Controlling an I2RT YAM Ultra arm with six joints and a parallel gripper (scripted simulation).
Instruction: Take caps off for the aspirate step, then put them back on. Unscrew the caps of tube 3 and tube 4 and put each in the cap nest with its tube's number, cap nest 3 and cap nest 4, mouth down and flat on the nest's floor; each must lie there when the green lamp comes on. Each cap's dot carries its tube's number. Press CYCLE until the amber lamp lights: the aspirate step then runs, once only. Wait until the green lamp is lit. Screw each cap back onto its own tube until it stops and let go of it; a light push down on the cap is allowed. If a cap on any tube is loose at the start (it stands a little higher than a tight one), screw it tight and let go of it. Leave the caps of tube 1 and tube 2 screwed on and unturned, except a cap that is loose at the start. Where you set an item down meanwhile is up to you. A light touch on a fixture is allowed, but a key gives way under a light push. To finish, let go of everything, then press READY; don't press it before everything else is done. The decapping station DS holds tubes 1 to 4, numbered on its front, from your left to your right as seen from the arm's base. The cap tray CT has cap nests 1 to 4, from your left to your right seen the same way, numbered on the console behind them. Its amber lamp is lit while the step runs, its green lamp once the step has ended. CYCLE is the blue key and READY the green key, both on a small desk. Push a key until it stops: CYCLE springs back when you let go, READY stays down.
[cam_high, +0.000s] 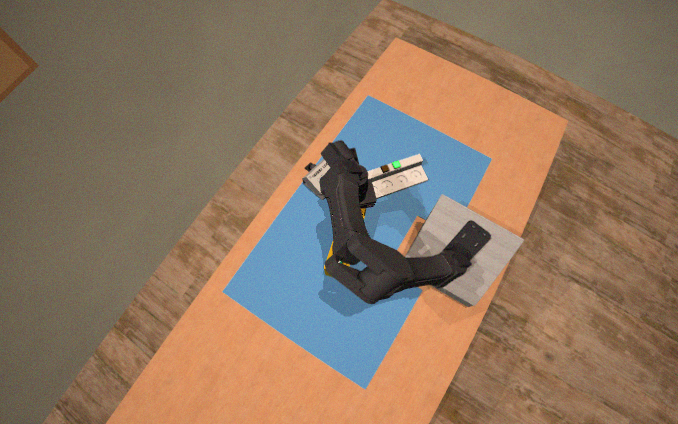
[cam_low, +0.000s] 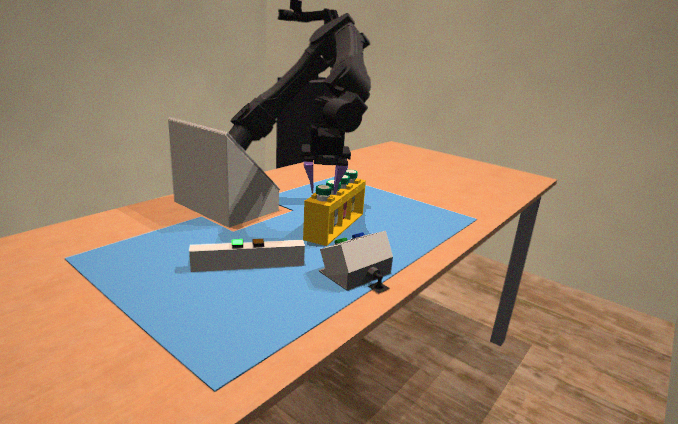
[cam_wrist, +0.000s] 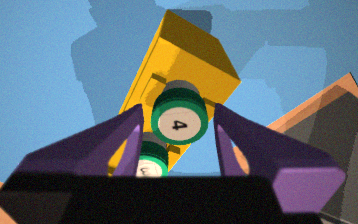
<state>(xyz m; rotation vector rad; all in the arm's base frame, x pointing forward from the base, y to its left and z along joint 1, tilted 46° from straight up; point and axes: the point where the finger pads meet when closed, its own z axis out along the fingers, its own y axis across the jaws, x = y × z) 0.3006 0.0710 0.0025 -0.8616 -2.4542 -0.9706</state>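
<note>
Right now the cap 4 is right at my hand. Round my hand: cap 3 (5 cm to the left, 2 cm behind); then blue key (14 cm ahead, 5 cm below, 3 cm to the right); then cap 2 (10 cm to the left, 4 cm behind).
</note>
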